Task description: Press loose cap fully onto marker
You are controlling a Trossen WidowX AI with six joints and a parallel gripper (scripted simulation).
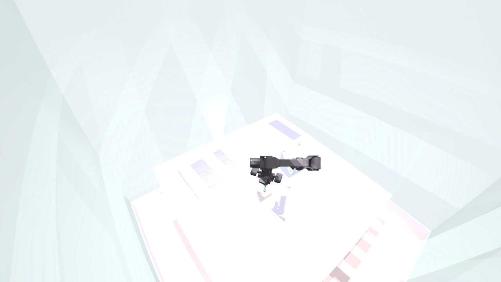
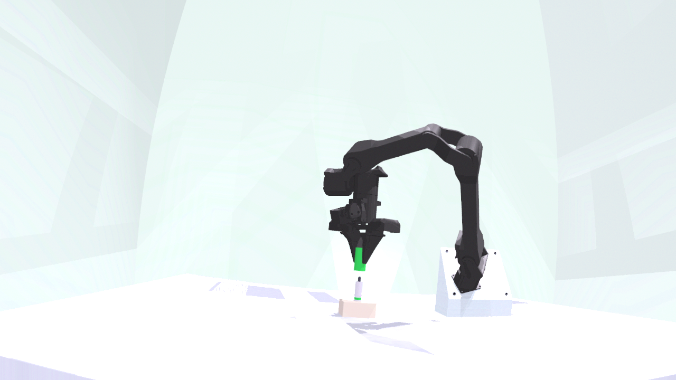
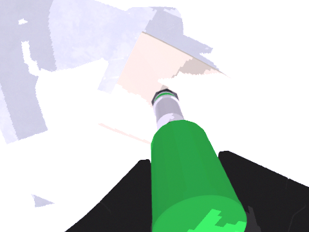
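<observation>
Now: gripper tip 6 cm above the marker. From my gripper tip the other things lie so: beige holder block 11 cm below; green cap 1 cm above.
</observation>
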